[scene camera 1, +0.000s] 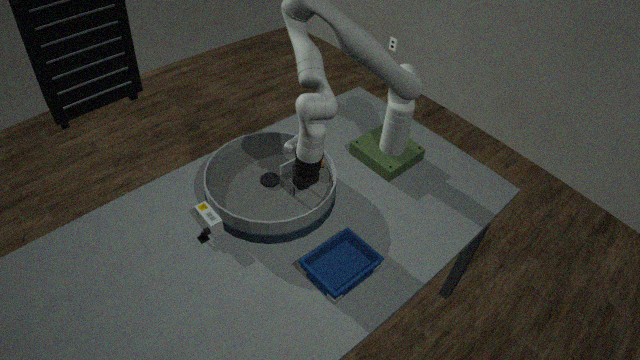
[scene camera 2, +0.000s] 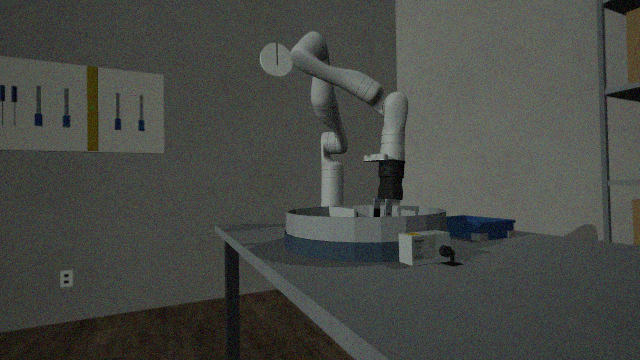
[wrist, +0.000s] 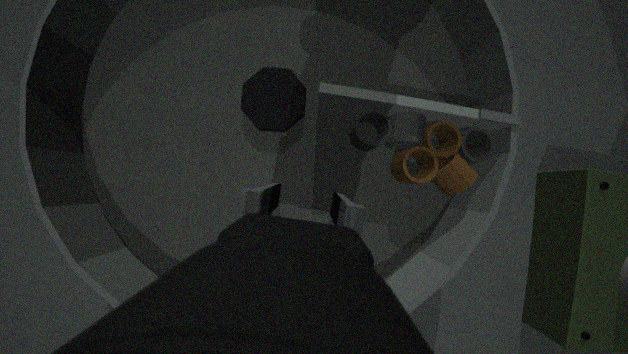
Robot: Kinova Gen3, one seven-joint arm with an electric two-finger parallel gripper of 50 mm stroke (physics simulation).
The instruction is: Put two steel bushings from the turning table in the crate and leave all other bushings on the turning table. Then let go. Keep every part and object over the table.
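Places are measured from the arm's base along level axes (x right, y ahead, z up), in millimetres.
Pixels of known places: gripper, fingertip midpoint: (scene camera 1: 298,190) (wrist: 305,199); arm's base at its link origin: (scene camera 1: 391,147).
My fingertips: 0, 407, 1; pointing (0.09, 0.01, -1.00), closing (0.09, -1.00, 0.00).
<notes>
For each thing: its top centre in the pictures, then the offset to it from my fingertips, as dx, dy, dz. "spot": a spot on its surface instead.
- blue crate at its top centre: (scene camera 1: 342,259) (scene camera 2: 470,218) -284, +47, -3
- divider at a spot on its surface: (wrist: 420,103) spot: +97, -70, +39
- dark hub at its top centre: (wrist: 273,98) (scene camera 1: 270,178) +85, +53, +8
- white box at a spot on its surface: (scene camera 2: 422,247) spot: +83, +307, -20
- small black object at a spot on its surface: (scene camera 2: 449,255) (scene camera 1: 205,234) spot: +26, +316, -39
The turning table (scene camera 1: 270,226) (scene camera 2: 320,227) (wrist: 23,115) is a round, walled grey tray. In the wrist view, several bushings lie in it beside a light divider: a grey steel bushing (wrist: 369,131) at the left of the group, a grey one (wrist: 407,125) on its side, and a dark grey one (wrist: 476,143) near the wall. Orange bushings (wrist: 421,164) (wrist: 444,138) (wrist: 457,175) lie among them. My gripper (wrist: 305,199) is open and empty, low inside the wall, left of and apart from the bushings. The blue crate (scene camera 1: 342,262) (scene camera 2: 482,227) stands outside the turning table; no bushing shows in it.
The divider (wrist: 420,103) rises beside the bushings. A dark hub (scene camera 1: 270,180) (wrist: 273,99) stands at the turning table's middle. A white box (scene camera 1: 209,215) (scene camera 2: 422,247) and a small black object (scene camera 1: 203,236) (scene camera 2: 449,255) stand outside its wall. The arm's green base (scene camera 1: 387,155) (wrist: 570,250) is on the other side.
</notes>
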